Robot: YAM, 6 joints.
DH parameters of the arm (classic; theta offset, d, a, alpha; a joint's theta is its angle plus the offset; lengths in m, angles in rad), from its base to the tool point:
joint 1: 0 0.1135 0.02 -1.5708
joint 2: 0 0 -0.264 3.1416
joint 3: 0.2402 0 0.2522 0
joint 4: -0.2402 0 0.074 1.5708
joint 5: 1.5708 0 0 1.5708
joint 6: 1.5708 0.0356 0 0
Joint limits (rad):
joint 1: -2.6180..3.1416
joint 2: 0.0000..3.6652
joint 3: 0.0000..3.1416
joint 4: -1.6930..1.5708
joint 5: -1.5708..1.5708
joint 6: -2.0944..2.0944
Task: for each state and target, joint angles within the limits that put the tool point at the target. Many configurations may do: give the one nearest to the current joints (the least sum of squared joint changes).
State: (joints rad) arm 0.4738 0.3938 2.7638 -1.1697 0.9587 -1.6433
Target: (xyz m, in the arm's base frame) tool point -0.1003 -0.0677 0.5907
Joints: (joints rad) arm 0.3602 0.8704 2.4360 -1.2468 0.9055 -1.6433
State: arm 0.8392 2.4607 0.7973 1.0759 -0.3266 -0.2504
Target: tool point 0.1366 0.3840 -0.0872
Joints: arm 1.2008 2.7390 1.1421 1.0313 -0.3287 -0.2504
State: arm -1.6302 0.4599 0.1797 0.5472 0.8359 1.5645
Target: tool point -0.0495 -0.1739 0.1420
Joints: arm -1.7149 1.0695 0.1503 0.4579 0.7401 1.5645
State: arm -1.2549 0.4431 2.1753 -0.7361 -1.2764 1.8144
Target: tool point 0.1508 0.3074 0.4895
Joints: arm -1.9266 0.3416 2.2652 -0.7071 -1.2973 1.8144
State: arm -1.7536 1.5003 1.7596 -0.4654 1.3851 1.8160
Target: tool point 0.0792 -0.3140 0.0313
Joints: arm -1.2180 2.2558 1.0746 -0.5518 1.2878 1.8160
